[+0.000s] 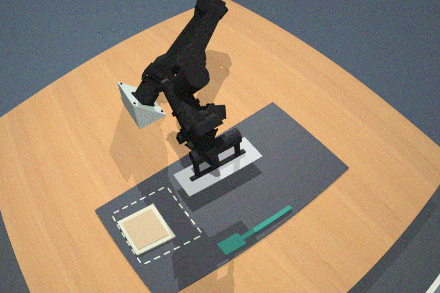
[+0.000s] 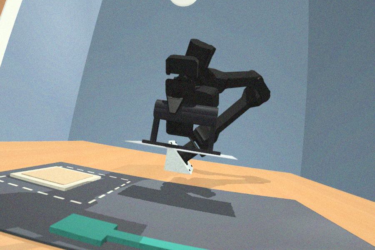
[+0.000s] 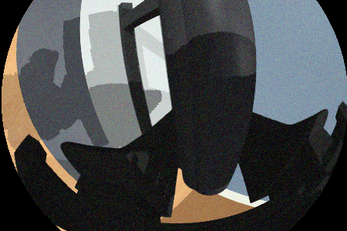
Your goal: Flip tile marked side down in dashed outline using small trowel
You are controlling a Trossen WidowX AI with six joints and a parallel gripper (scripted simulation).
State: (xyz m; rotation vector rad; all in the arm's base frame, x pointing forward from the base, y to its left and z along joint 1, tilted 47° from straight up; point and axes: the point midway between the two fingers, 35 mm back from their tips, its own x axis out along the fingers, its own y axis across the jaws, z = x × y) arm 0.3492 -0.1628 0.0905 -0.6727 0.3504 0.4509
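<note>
My gripper tip is 170 mm above the grey mat and 10 mm to the right of it. Also, from my gripper tip: teal flat paddle (140 mm below, 130 mm ahead, 20 mm to the right); then cream tile (210 mm to the right, 140 mm below, 60 mm behind).
</note>
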